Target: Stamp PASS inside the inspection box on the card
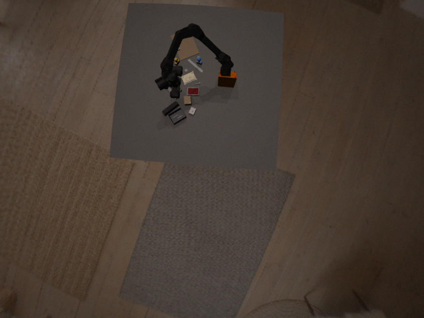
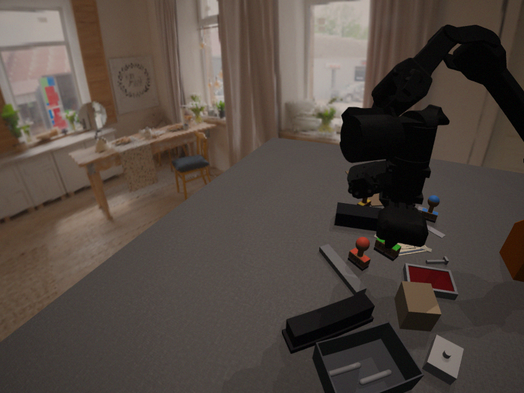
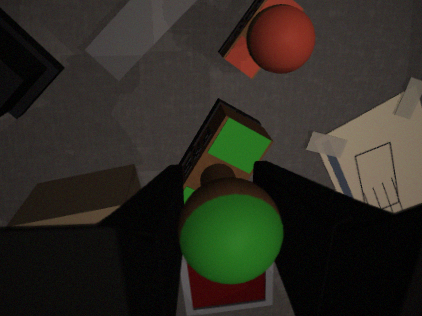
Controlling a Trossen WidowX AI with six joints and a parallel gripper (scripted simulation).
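Right now the red ink pad is 10 cm behind my gripper tip, 1 cm to the right of it and 8 cm below it. The rest, counted from my gripper tip: green-knobbed pass stamp: right at my gripper tip; grey bar: 7 cm ahead, 8 cm below; red-knobbed stamp: 4 cm ahead, 3 cm to the right, 7 cm below.
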